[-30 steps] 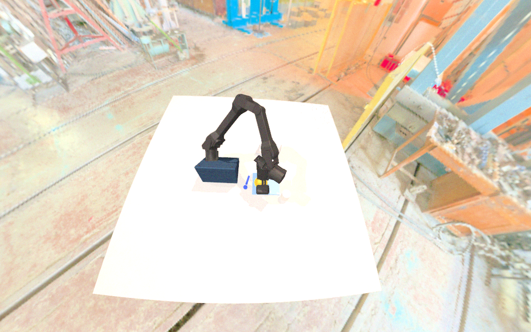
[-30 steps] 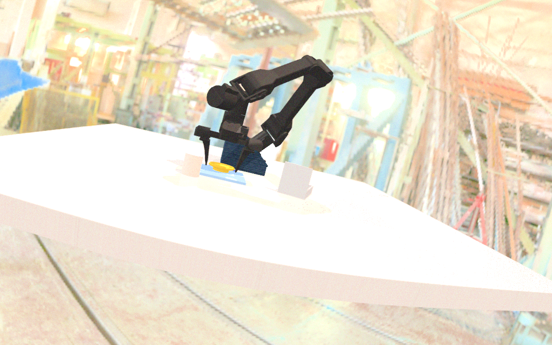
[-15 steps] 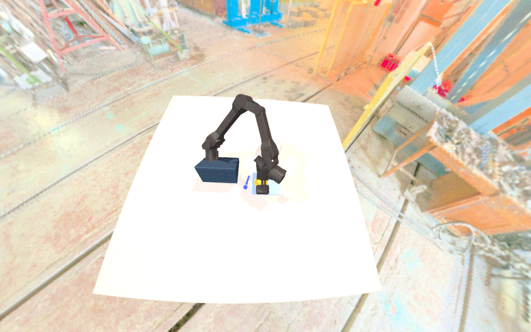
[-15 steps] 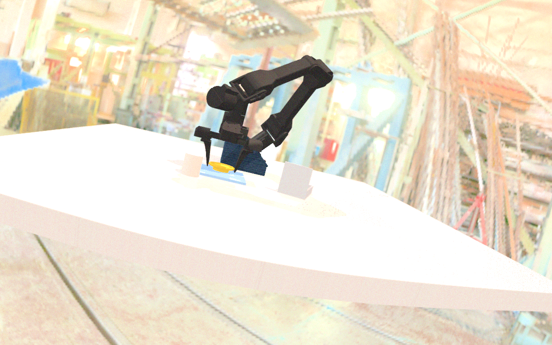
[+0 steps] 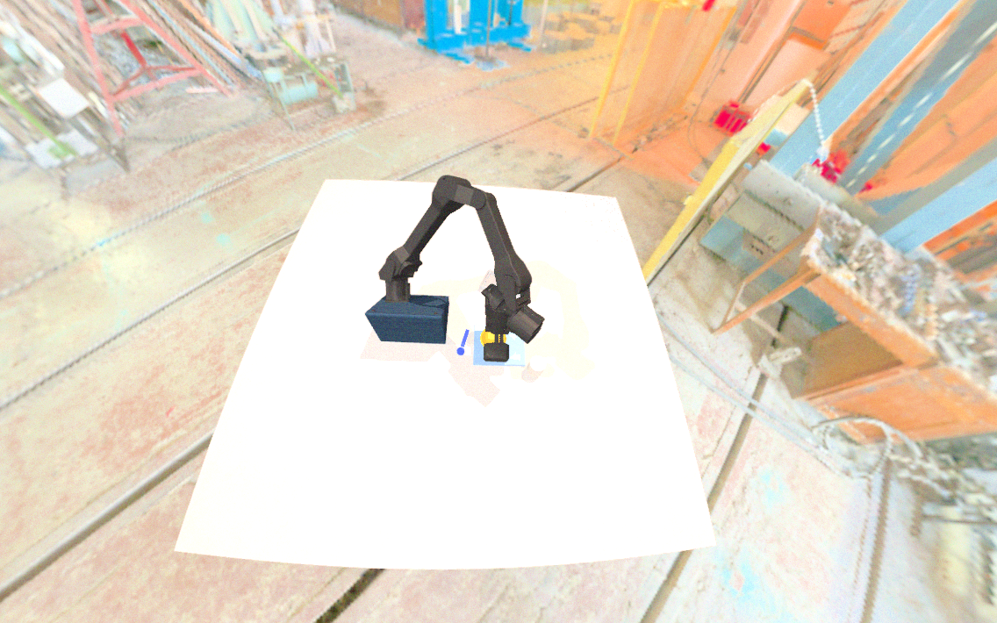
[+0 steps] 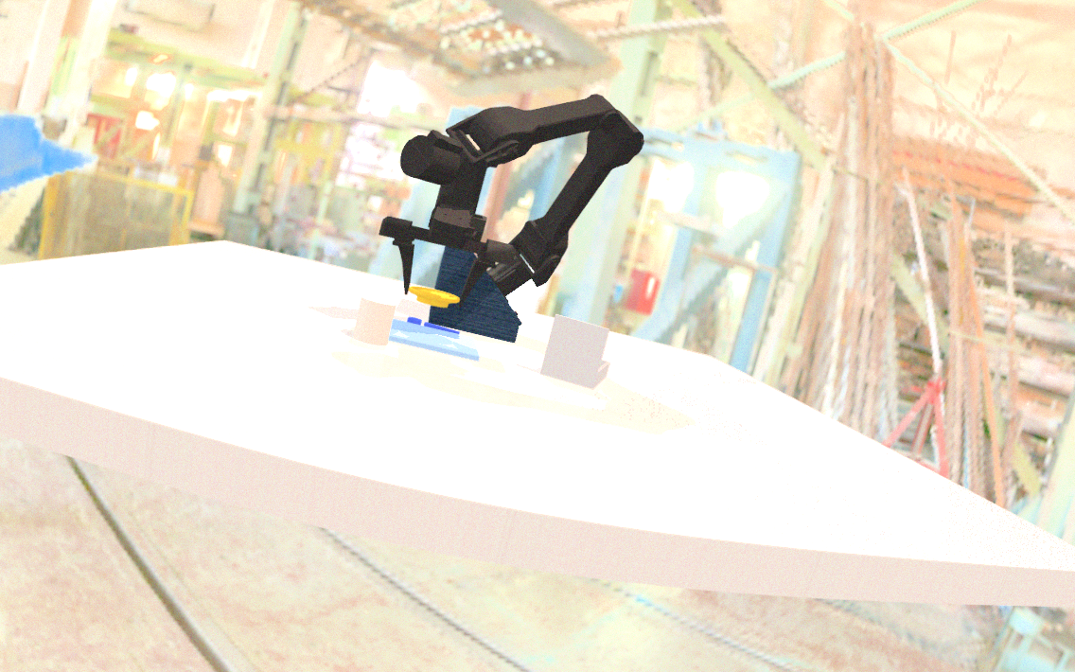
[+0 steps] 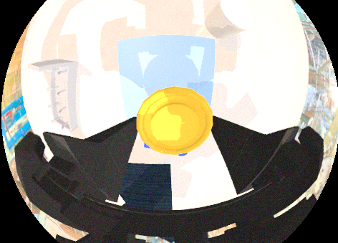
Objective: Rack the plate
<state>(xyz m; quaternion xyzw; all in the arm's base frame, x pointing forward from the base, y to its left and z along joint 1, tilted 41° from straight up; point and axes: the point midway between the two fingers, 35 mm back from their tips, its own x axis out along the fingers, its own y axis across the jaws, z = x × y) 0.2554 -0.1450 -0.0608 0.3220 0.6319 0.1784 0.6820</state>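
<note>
The light blue mat lies 50 mm below my gripper tip and 20 mm ahead of it. Also, from my gripper tip: small blue utensil (80 mm behind, 50 mm below, 20 mm to the left); yellow plate (10 mm above); pale cylinder (110 mm ahead, 90 mm to the right, 30 mm below).
</note>
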